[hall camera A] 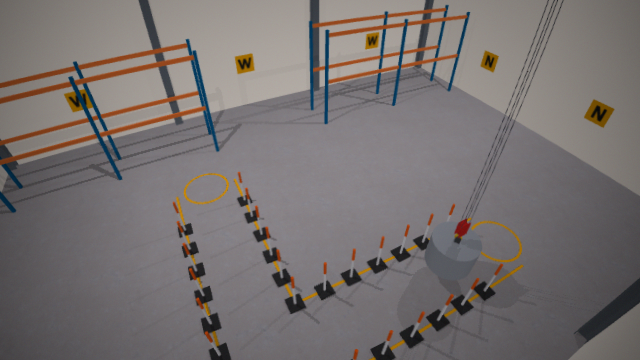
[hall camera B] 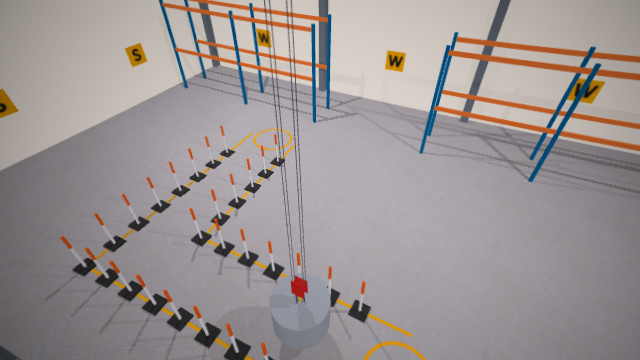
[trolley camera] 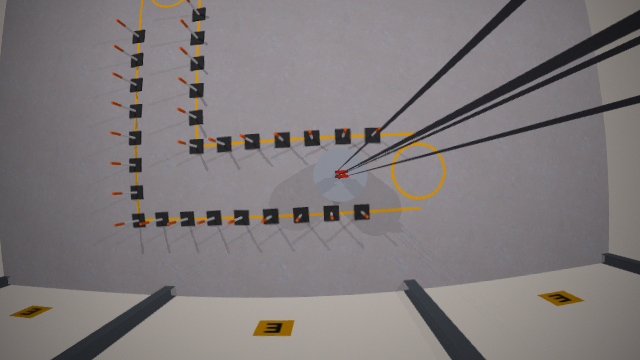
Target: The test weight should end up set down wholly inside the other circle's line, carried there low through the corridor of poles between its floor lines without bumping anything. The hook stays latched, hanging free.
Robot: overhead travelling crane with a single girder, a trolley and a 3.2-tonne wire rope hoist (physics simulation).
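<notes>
The test weight (hall camera A: 452, 260) (hall camera B: 300, 325) (trolley camera: 327, 186), a grey cylinder, hangs upright above the floor between the two pole rows, near the corridor's starting end. The red hook (hall camera A: 460, 232) (hall camera B: 299, 288) (trolley camera: 341, 174) is on top of it and carries it; its latch is too small to make out. The near circle (hall camera A: 521, 245) (hall camera B: 393, 343) (trolley camera: 418, 198) lies outside the corridor mouth, apart from the weight in the trolley view. The other circle (hall camera A: 205, 203) (hall camera B: 254, 139) (trolley camera: 166, 6) lies at the corridor's far end, partly cut off in the trolley view.
Orange-and-white poles (hall camera A: 325, 276) (hall camera B: 245, 245) on black bases line both sides of the L-shaped corridor. Yellow floor lines (hall camera A: 510, 274) (hall camera B: 390, 325) (trolley camera: 400, 134) run under them. In hall camera A the weight partly hides the inner row's end. Racks (hall camera A: 326, 75) (hall camera B: 314, 75) stand by the W wall.
</notes>
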